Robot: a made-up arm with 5 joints.
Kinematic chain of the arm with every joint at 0, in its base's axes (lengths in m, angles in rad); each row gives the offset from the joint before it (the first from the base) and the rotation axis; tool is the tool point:
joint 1: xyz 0 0 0.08 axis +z
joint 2: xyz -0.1 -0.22 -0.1 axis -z
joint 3: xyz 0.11 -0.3 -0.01 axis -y
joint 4: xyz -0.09 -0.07 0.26 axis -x
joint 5: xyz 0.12 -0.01 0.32 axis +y
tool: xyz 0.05 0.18 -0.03
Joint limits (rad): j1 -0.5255..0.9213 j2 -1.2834..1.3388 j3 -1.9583..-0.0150 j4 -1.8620..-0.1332 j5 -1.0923..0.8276
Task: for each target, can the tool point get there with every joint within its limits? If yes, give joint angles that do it. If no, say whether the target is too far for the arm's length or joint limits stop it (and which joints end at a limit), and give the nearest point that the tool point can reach.
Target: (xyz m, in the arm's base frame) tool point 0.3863 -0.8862 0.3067
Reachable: yes | joints 0.7027 0.6867 -0.4015 -1.7215 0.6349
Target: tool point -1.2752 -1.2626 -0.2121
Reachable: no: too far | nearest point -0.8189 -0.8108 -0.1284 | short by 0.648 m
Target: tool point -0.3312 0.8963 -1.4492
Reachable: no: too far | nearest point -0.0086 0.5416 -0.3490 | short by 1.200 m
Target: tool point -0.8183 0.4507 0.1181
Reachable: no: joint limits stop it (at a limit: joint 1, joint 2, joint 3, joint 4, joint 5) | nearest point -0.8842 -0.0964 0.3167 | short by 0.586 m
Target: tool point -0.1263 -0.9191 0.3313
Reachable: yes | joints -0.2836 0.3100 -0.6263 -1.3481 0.6141
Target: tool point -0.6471 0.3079 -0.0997
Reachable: no: joint limits stop it (at a limit: joint 1, joint 2, joint 4, joint 5) | nearest point -0.1251 0.5324 -0.0879 | short by 0.568 m
